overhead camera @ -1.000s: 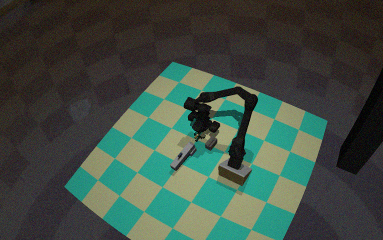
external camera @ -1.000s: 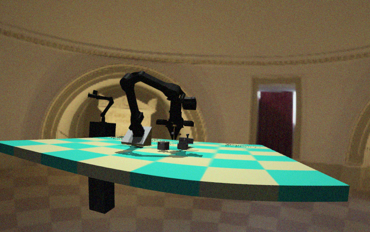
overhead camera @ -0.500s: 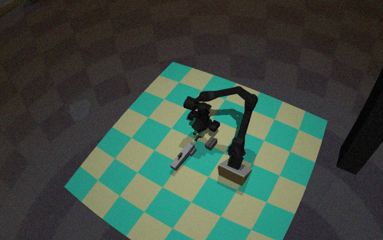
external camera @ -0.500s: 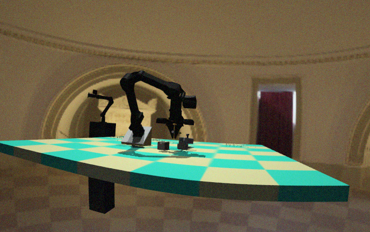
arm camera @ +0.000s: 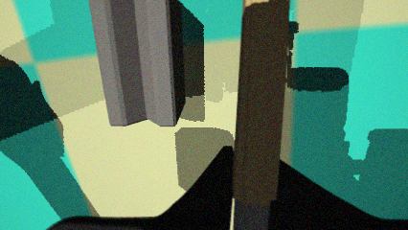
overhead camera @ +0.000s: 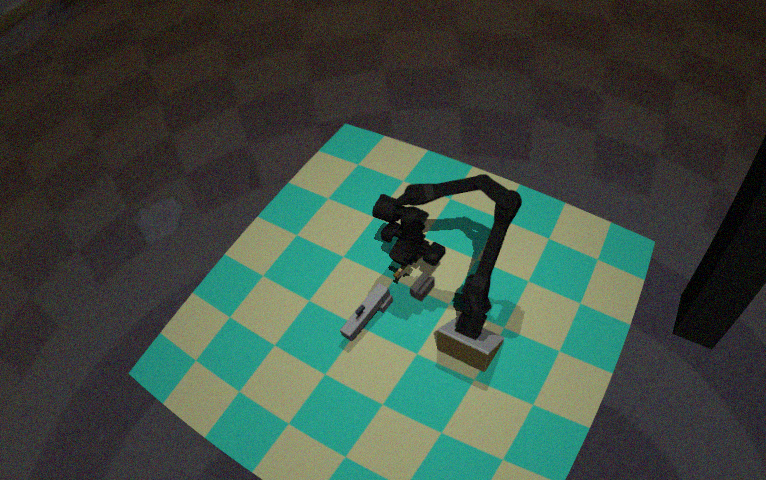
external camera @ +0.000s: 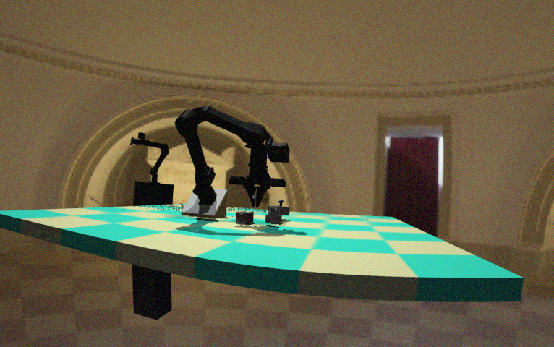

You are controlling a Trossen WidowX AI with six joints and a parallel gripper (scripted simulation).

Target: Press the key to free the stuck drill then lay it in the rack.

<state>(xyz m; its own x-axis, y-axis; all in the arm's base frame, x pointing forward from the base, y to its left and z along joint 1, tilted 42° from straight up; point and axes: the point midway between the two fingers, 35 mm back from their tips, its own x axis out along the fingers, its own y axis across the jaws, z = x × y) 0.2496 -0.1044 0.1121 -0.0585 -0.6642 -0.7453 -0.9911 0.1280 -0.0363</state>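
My gripper tip is 5 cm past the rack, 4 cm to the right of it and 4 cm above it. The rest, counted from my gripper tip: dark key: 5 cm ahead, 23 cm to the left, 1 cm below; drill: 4 cm to the left, 3 cm above.
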